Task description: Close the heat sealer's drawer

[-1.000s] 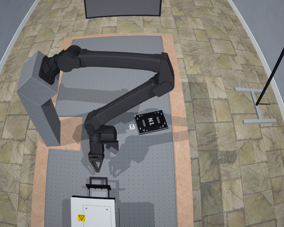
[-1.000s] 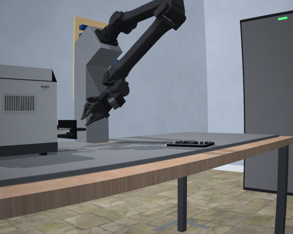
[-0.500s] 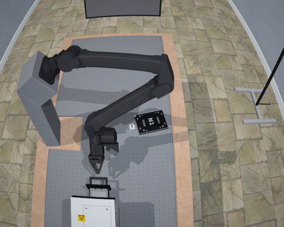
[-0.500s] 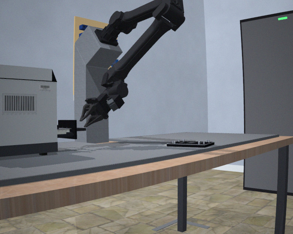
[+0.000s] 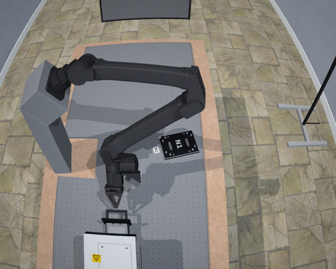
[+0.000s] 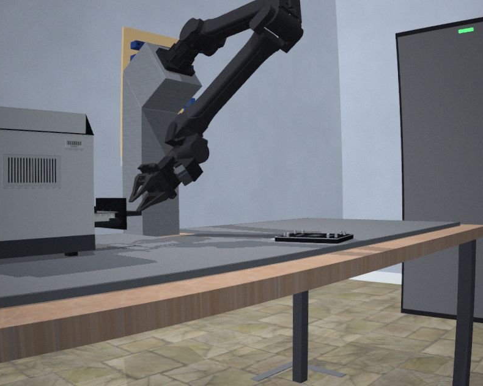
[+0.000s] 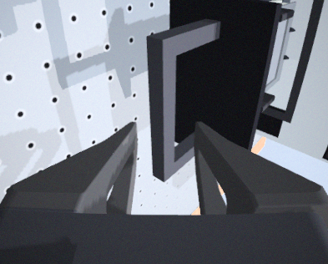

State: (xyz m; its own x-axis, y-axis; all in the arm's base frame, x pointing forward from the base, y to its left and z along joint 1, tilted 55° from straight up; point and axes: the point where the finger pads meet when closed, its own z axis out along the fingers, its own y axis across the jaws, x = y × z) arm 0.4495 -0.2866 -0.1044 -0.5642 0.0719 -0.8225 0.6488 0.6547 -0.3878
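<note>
Right now my hand is 13 cm to the left of the sealer drawer, 3 cm above it and 1 cm past it. Round my hand: white tag (31 cm to the left, 18 cm ahead, 10 cm below).
</note>
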